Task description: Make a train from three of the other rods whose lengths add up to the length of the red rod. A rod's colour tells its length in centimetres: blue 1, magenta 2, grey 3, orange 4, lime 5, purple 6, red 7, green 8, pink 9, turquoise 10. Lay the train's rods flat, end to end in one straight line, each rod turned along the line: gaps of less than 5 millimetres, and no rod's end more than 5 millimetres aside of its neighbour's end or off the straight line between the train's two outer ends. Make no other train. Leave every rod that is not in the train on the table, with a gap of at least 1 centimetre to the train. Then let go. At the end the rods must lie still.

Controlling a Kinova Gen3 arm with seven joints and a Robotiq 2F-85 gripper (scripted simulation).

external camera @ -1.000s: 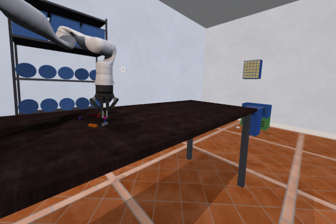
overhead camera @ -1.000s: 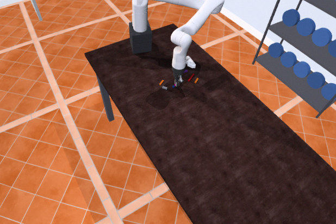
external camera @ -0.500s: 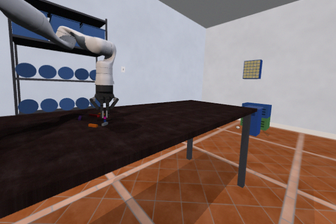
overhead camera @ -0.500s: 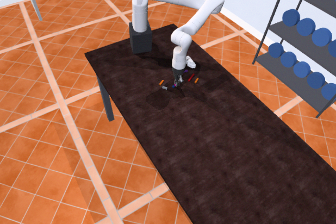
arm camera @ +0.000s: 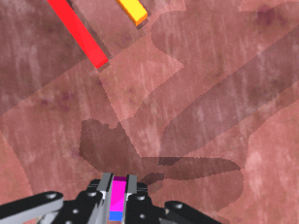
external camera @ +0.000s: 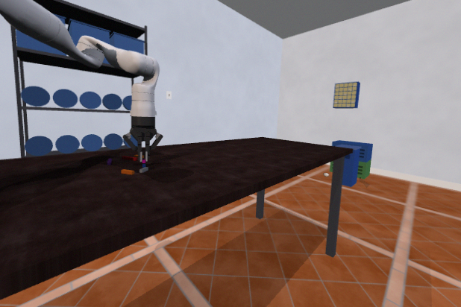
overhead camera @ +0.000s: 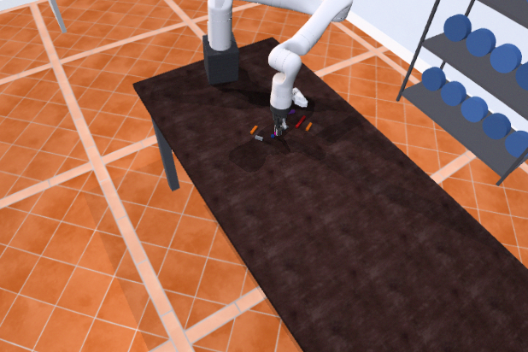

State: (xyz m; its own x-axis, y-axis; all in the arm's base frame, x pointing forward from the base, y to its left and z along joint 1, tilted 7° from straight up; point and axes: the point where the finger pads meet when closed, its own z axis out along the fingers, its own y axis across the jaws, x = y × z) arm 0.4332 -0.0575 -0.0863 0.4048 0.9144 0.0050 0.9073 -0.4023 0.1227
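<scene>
Now: the blue rod 1 cm behind my hand, 2 cm to the right of it and 3 cm below it. Round my hand: red rod 12 cm to the left, 3 cm below; grey rod 3 cm behind, 6 cm to the right, 3 cm below; magenta rod 2 cm below.
</scene>
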